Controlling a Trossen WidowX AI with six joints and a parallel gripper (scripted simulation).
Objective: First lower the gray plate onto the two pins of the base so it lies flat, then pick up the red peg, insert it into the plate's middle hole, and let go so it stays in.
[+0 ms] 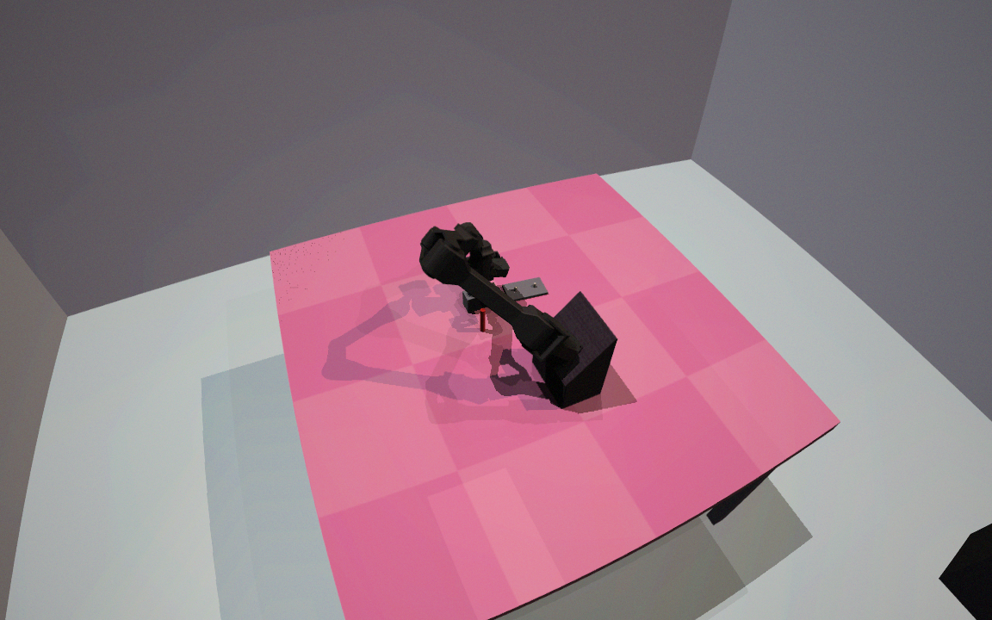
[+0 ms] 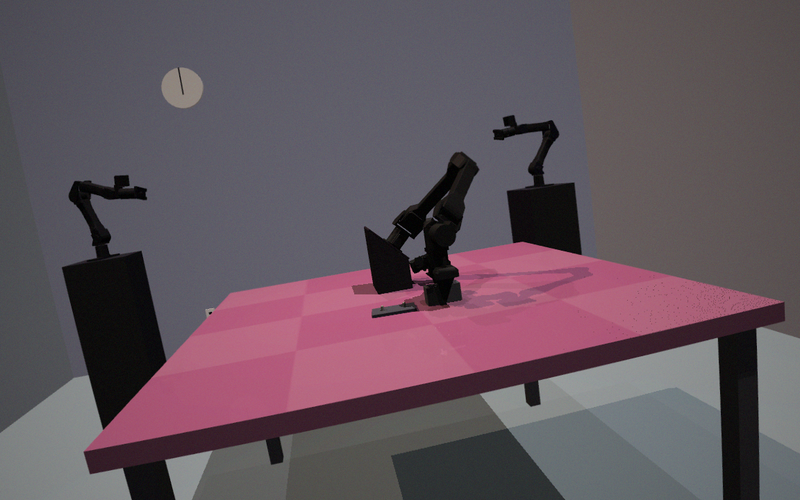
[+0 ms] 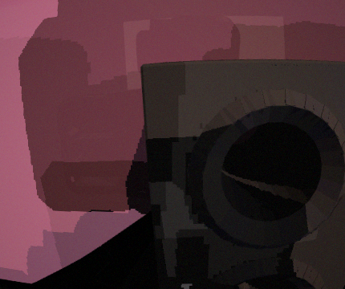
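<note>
The red peg is 9 cm behind my gripper tip, 4 cm to the left of it and 3 cm above it. The rest, counted from my gripper tip: gray plate: 3 cm above.
</note>
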